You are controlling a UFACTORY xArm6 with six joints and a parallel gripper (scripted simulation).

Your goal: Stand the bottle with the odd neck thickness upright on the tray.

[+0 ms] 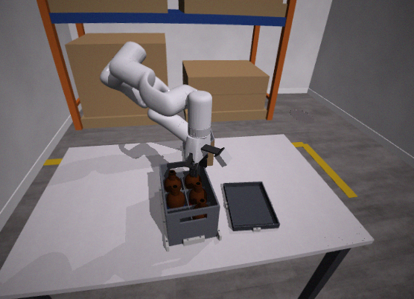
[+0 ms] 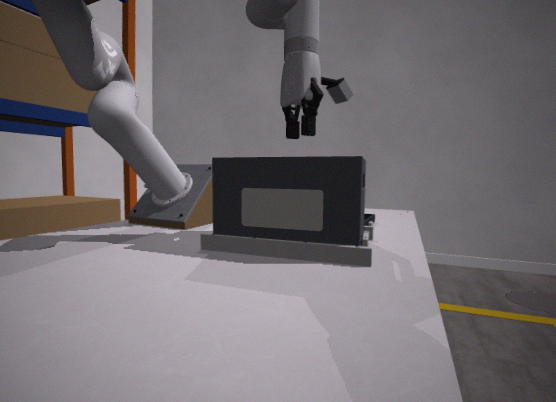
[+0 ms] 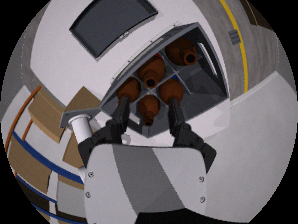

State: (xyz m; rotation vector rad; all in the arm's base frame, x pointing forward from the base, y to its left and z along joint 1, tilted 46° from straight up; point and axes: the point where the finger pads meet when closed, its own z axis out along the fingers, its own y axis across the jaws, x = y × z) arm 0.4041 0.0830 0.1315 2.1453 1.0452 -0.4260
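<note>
Now: the dark grey crate 16 cm below my hand, 5 cm to the right of it and 1 cm ahead of it. Round my hand: glass bottle 15 cm below, 9 cm behind, 1 cm to the right; dark tray 23 cm to the left, 23 cm below.
</note>
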